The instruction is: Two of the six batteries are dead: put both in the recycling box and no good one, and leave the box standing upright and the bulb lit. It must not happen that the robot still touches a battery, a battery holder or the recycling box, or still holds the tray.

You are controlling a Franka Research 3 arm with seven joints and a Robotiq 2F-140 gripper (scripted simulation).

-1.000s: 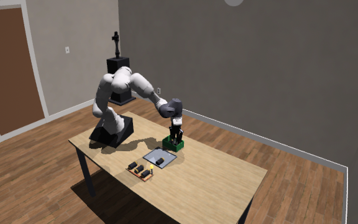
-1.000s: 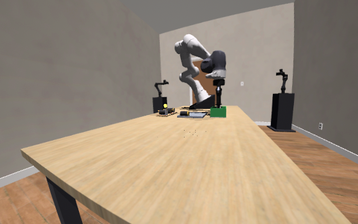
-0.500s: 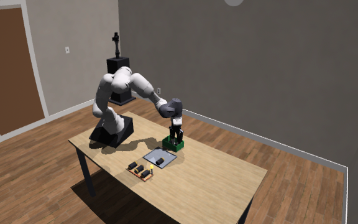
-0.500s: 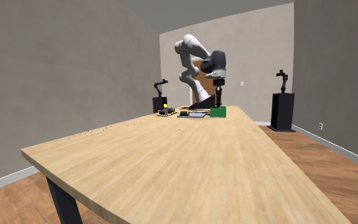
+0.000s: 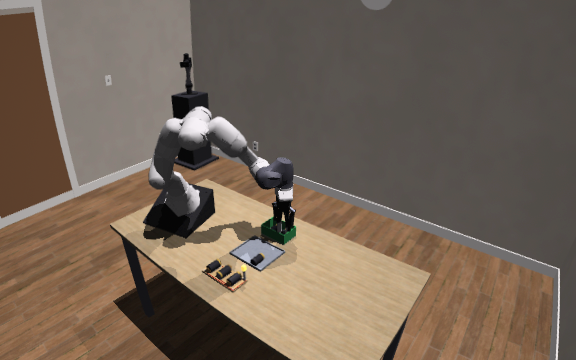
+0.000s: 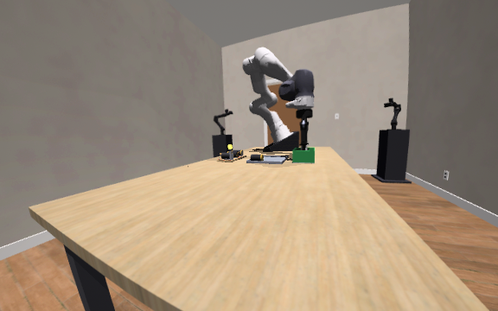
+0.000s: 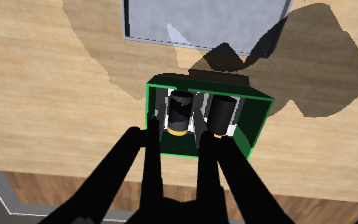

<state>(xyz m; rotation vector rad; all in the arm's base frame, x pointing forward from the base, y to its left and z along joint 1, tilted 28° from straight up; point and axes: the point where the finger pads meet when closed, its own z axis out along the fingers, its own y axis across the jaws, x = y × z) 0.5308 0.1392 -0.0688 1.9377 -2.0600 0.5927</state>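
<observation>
The green recycling box is 3 cm behind my hand and 3 cm below it. Also, from my hand: bulb 5 cm ahead, 37 cm to the right, 3 cm above; grey tray 3 cm behind, 18 cm to the right, 4 cm below.
</observation>
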